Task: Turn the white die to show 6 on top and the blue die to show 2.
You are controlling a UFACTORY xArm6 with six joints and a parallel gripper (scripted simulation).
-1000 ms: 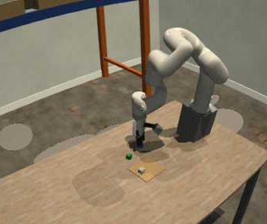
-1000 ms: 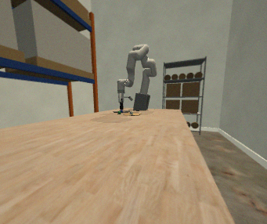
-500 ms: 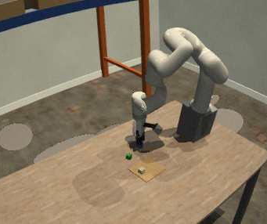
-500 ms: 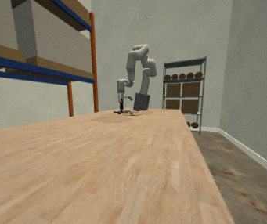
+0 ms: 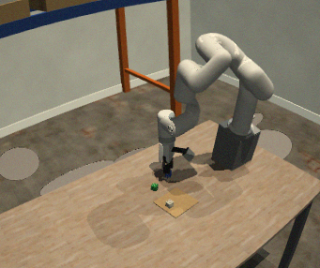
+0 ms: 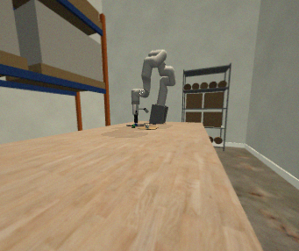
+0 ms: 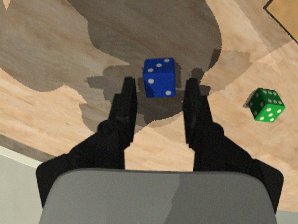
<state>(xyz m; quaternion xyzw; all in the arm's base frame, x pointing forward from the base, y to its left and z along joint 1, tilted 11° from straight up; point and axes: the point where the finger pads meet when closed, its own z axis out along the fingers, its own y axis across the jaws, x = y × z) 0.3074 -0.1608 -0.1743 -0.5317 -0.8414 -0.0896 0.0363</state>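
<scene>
Right now my hand is 4 cm above the blue die. From my hand the other things lie so: green die (11 cm ahead, 2 cm to the left, 4 cm below); then tan mat (12 cm ahead, 15 cm to the left, 5 cm below); then white die (15 cm ahead, 15 cm to the left, 3 cm below).
</scene>
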